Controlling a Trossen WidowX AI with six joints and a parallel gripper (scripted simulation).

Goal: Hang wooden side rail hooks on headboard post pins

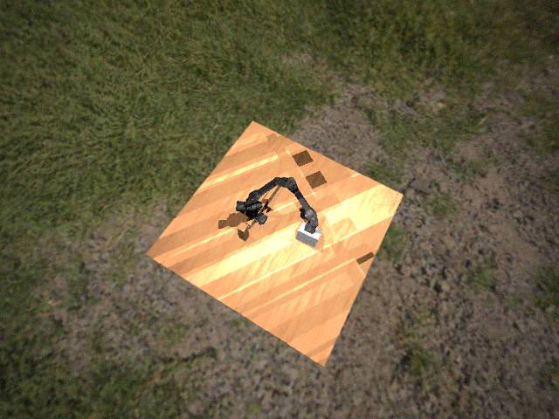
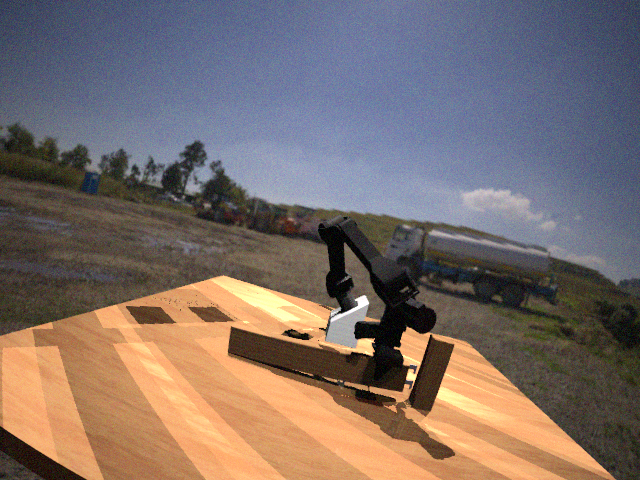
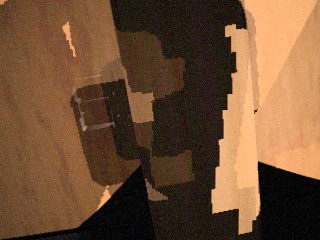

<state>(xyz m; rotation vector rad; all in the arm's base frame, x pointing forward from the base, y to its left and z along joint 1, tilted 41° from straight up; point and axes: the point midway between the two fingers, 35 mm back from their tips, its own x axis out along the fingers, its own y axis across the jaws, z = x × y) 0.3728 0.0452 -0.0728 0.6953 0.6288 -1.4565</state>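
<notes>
Right now the headboard post is 13 cm to the left of my gripper tip and 4 cm above it.
</notes>
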